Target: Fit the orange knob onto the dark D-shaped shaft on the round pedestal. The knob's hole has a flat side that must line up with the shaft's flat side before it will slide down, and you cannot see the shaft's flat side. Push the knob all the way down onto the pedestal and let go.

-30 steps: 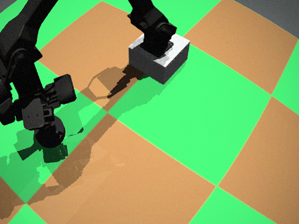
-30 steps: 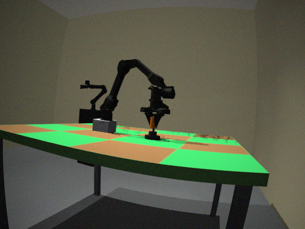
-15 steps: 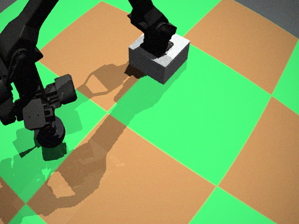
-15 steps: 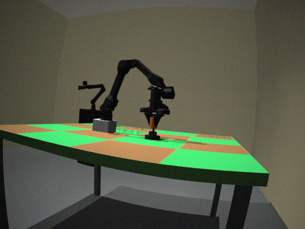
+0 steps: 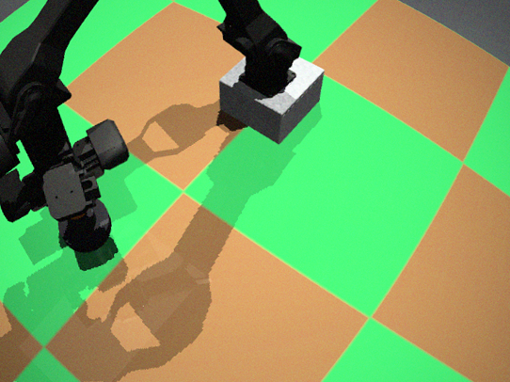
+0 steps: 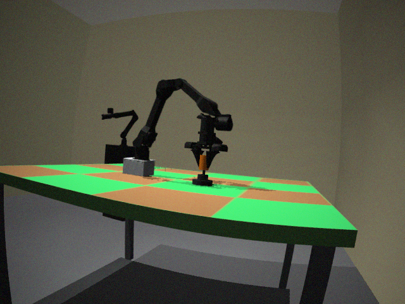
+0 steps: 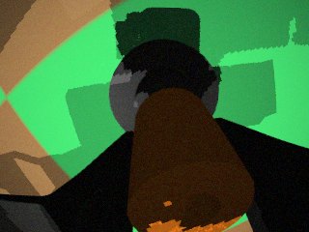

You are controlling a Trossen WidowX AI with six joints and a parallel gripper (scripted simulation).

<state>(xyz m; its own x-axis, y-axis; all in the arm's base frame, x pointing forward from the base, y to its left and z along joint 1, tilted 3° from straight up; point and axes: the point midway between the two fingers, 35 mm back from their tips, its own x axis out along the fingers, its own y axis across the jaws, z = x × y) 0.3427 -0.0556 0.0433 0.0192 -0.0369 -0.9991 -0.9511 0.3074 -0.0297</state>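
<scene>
The orange knob is 20 mm above my gripper tip. The rest, counted from my gripper tip: pedestal: 40 mm below.
</scene>
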